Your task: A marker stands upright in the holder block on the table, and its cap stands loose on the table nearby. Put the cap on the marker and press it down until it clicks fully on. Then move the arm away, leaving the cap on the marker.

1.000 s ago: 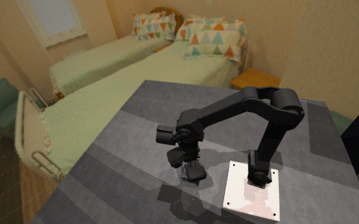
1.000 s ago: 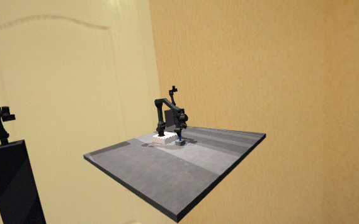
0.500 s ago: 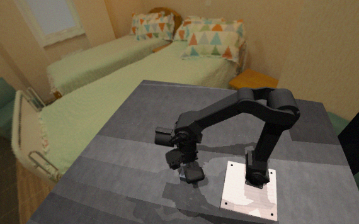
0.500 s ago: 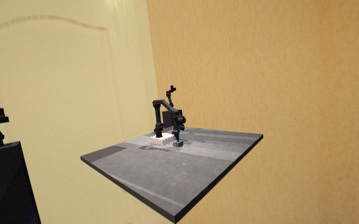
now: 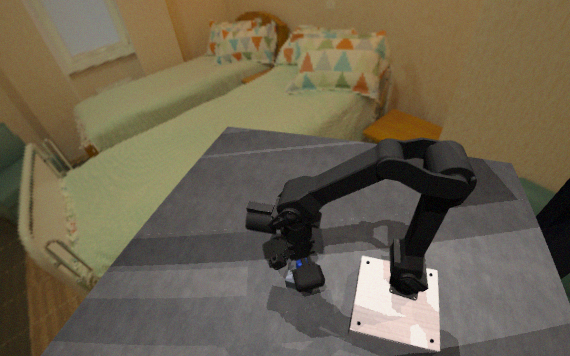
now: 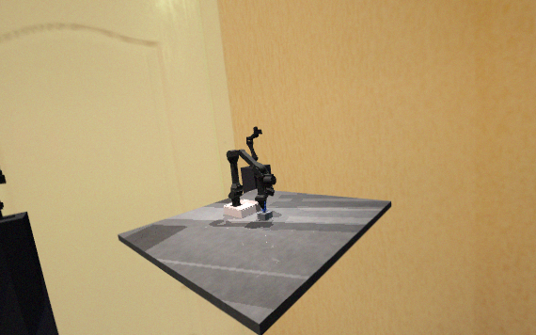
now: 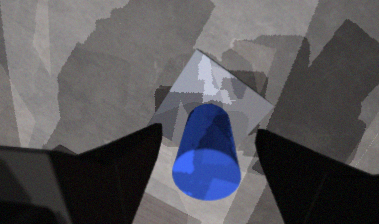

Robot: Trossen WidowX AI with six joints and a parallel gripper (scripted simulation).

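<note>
The blue cap lies 10 mm above my gripper tip. The rest, counted from my gripper tip: holder block: 50 mm below.
</note>
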